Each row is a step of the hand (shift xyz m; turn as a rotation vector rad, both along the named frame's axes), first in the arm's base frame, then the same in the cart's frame.
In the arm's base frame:
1: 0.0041 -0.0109 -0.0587 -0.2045 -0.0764 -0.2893
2: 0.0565 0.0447 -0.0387 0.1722 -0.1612 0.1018
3: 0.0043 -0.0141 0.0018 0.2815 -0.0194 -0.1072
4: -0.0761 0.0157 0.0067 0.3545 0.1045 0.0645
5: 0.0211 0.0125 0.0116 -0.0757 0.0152 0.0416
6: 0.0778 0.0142 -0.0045 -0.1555 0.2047 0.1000
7: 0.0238 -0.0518 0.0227 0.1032 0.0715 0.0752
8: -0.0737 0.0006 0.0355 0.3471 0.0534 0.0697
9: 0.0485 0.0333 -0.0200 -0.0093 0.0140 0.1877
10: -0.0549 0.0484 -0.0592 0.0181 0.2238 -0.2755
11: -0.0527 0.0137 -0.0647 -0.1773 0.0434 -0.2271
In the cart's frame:
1: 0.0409 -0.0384 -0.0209 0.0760 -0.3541 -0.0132
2: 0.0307 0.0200 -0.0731 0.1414 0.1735 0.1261
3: 0.0096 0.0026 0.0110 0.2431 0.1276 -0.1255
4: -0.0594 -0.0484 0.0146 0.1237 0.3127 -0.1663
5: -0.0004 0.0247 -0.0113 -0.0780 -0.0244 0.0318
6: 0.0423 0.0548 -0.0384 -0.2664 -0.0185 -0.0690
7: 0.0315 0.0262 0.0457 -0.0182 0.1346 -0.0545
8: -0.0652 -0.0289 0.0401 0.1453 0.3045 -0.1198
9: 0.0220 0.0255 -0.0522 -0.1166 0.1229 0.0826
10: -0.0287 -0.0739 -0.0507 0.0355 -0.1467 -0.3218
11: -0.0047 -0.0804 -0.0258 -0.0092 -0.2772 -0.0893

